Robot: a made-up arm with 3 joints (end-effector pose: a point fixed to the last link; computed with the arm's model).
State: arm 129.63 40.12 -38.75
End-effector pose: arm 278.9 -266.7 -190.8 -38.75 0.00 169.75
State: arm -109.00 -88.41 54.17
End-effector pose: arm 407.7 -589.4 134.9 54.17 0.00 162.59
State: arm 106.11 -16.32 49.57
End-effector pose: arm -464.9 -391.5 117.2 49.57 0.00 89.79
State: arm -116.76 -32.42 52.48
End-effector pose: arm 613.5 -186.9 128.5 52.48 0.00 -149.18
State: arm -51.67 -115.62 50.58
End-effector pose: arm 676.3 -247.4 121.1 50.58 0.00 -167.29
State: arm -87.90 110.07 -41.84
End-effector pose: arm -403.7 -101.4 -195.5 -41.84 0.00 22.17
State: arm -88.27 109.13 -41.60
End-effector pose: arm -404.5 -89.5 -195.2 -41.60 0.00 20.86
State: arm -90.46 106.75 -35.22
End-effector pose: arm -412.6 -29.4 -184.7 -35.22 0.00 16.29
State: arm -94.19 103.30 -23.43
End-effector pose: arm -412.6 69.0 -158.4 -23.43 0.00 9.11
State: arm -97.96 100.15 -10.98
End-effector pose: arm -396.0 159.9 -122.0 -10.98 0.00 2.19
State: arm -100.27 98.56 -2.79
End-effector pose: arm -380.1 208.5 -94.0 -2.79 0.00 -1.71
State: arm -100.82 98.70 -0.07
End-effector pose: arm -378.7 216.7 -84.2 -0.07 0.00 -2.12
